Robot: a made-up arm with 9 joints.
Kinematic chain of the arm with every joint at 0, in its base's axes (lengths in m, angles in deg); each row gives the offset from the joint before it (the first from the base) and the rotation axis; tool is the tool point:
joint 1: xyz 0 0 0.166 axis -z
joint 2: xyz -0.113 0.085 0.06 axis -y
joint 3: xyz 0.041 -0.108 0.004 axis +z
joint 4: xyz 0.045 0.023 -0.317 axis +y
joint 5: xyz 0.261 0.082 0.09 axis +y
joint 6: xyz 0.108 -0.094 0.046 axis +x
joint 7: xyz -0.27 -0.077 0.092 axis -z
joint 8: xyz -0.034 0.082 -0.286 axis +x
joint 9: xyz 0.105 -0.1 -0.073 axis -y
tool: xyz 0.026 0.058 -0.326
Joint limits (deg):
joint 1: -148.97..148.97
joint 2: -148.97..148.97
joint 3: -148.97..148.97
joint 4: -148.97..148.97
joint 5: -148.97..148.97
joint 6: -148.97..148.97
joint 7: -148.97..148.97
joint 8: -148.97..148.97
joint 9: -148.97..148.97
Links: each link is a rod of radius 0.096 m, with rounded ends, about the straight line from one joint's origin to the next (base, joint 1, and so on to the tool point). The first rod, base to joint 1, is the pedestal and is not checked.
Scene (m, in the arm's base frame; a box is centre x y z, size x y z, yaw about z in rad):
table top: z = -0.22
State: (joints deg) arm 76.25 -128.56 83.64 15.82 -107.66 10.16 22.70 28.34 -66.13
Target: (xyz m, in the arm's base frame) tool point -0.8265 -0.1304 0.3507
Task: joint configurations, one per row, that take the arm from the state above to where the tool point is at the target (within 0.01 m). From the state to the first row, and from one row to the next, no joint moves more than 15 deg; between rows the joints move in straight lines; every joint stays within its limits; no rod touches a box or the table.
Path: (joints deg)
1: 61.94 -122.81 85.69 25.08 -98.00 8.87 19.57 27.54 -71.82
2: 47.62 -117.05 87.75 34.33 -88.33 7.57 16.44 26.74 -77.51
3: 33.31 -111.30 89.80 43.59 -78.67 6.28 13.31 25.94 -83.20
4: 18.99 -105.55 91.85 52.84 -69.01 4.99 10.19 25.14 -88.89
5: 4.68 -99.80 93.90 62.10 -59.35 3.70 7.06 24.34 -94.57

